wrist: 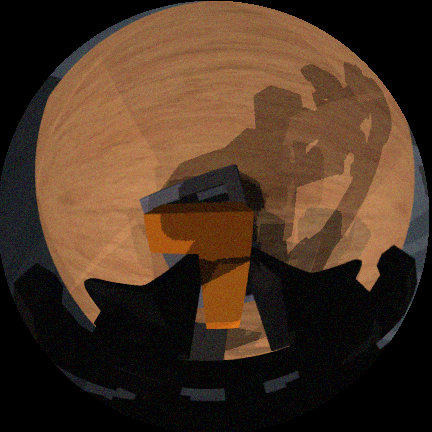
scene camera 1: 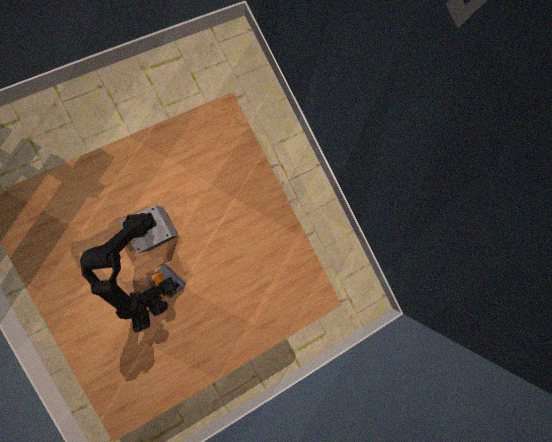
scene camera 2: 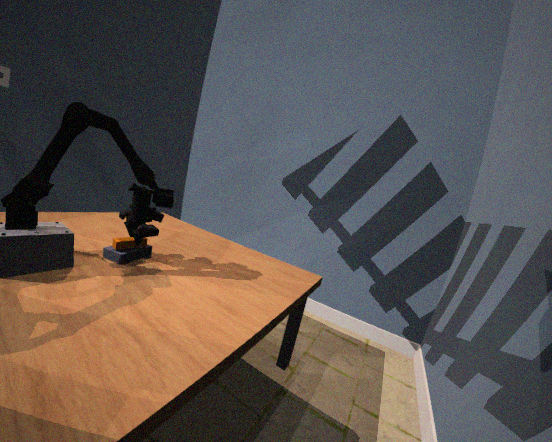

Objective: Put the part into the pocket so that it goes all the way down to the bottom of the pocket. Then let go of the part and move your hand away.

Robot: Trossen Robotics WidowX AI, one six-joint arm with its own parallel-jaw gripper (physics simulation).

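Frame: origin at the arm's base, x right, y back, z down, level; centimetres.
Seen in the pictures: gripper, fingertip midpoint: (wrist: 221, 249) (scene camera 1: 164, 287) (scene camera 2: 135, 243); arm's base, origin of the base link: (scene camera 1: 146, 221) (scene camera 2: 20, 226).
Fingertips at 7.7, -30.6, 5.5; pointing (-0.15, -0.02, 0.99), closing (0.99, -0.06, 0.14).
Pixels of each thing's top centre, then the offset from my fingertips to it, as dx, dy, dz. Level surfaces: height alone.
- orange L-shaped part, middle of its top: (wrist: 198, 294) (scene camera 2: 128, 236) (scene camera 1: 162, 283) -1.2, +2.1, -2.8
- dark grey-blue pocket block, middle of its top: (wrist: 207, 258) (scene camera 2: 129, 246) (scene camera 1: 166, 282) -1.2, +1.7, +1.3
- wooden table, its level: dz +4.9
An orange L-shaped part (scene camera 1: 158, 278) (scene camera 2: 123, 243) (wrist: 226, 235) is between the fingers of my gripper (scene camera 1: 170, 286) (scene camera 2: 135, 239) (wrist: 221, 249), which is shut on its long leg. The part is over the dark grey-blue pocket block (scene camera 1: 176, 279) (scene camera 2: 119, 255) (wrist: 220, 181). In the wrist view the part covers most of the block, and a strip of the block's top and opening shows past the part's short-leg end. In the second scene view the part stands above the block's rim. Whether its underside touches the block is hidden, and the pocket floor is hidden too.
The arm's grey base box (scene camera 1: 162, 230) (scene camera 2: 37, 252) stands on the wooden table (scene camera 1: 240, 200) (scene camera 2: 175, 320) near the block. The table's edge and corner show to the right in the second scene view. Arm shadows fall across the table.
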